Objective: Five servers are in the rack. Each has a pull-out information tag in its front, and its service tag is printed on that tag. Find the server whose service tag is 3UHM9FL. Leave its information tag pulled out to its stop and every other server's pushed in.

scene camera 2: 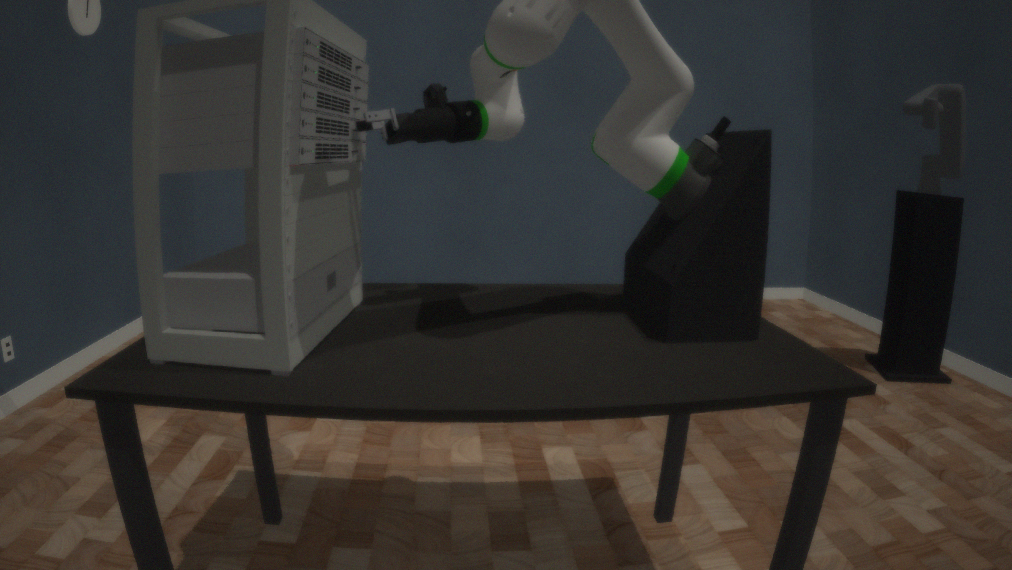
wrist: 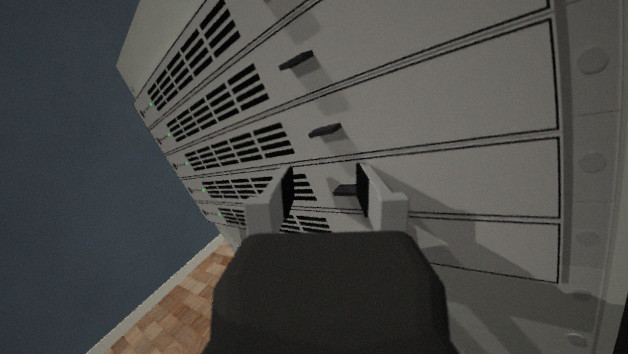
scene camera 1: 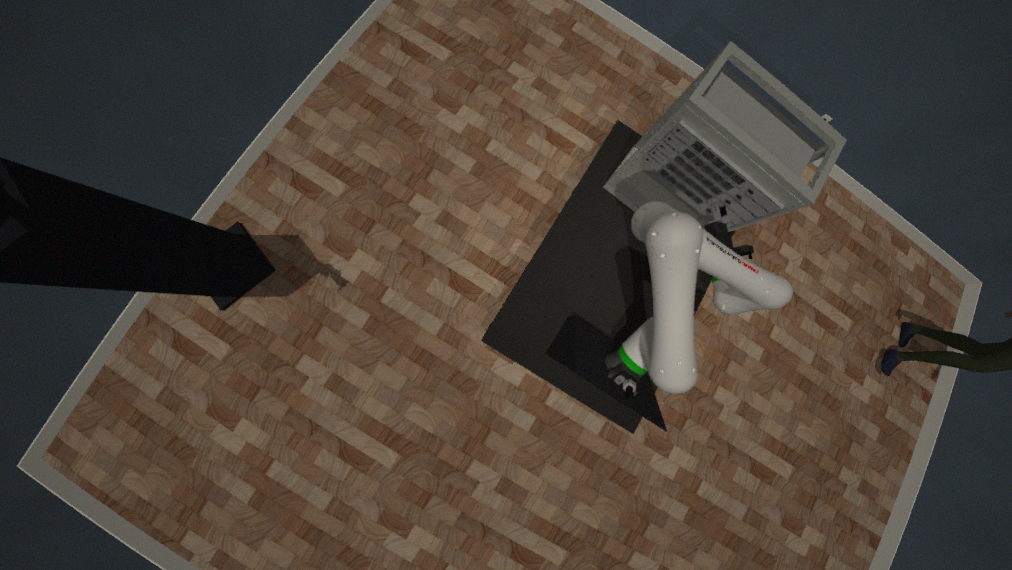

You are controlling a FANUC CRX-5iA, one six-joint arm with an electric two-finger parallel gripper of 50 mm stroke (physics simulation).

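Frame: origin at the arm's base, x ahead, y left, z up, level; metres.
Seen in the pictures: gripper, fingertip midpoint: (scene camera 2: 360, 122) (wrist: 324, 180) (scene camera 1: 718, 206); arm's base, link origin: (scene camera 2: 692, 192) (scene camera 1: 620, 370).
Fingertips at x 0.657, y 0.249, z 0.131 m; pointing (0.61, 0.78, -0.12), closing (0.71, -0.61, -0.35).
Note:
Pixels of each thing's top centre, then the offset from my fingertips to it. Level surfaces: height alone.
- second server's tag, top centre: (wrist: 294, 58) dy -0.004, dx +0.013, dz +0.076 m
- third server's tag, top centre: (wrist: 323, 128) dy -0.004, dx +0.012, dz +0.031 m
- black table, surface height: dz -0.407 m
The grey rack (scene camera 1: 786, 92) (scene camera 2: 278, 212) (wrist: 592, 125) holds five servers, stacked one above another. My gripper (scene camera 2: 364, 125) (wrist: 324, 180) is open at the fourth server from the top (scene camera 2: 331, 126) (wrist: 500, 180). In the wrist view, the dark end of its information tag (wrist: 345, 190) lies between the fingers, close to or against the right finger. The second server's tag (wrist: 296, 60) and the third server's tag (wrist: 325, 130) show as short dark tabs on the front. The bottom server's tag is hidden behind my gripper. No service tag print is readable.
The rack stands at one end of the black table (scene camera 1: 559, 261) (scene camera 2: 495, 368). The black wedge-shaped stand (scene camera 2: 708, 283) carries the arm (scene camera 1: 672, 304) at the other end. A person's legs (scene camera 1: 970, 350) show at the right. A black pedestal (scene camera 2: 920, 283) stands beyond the table.

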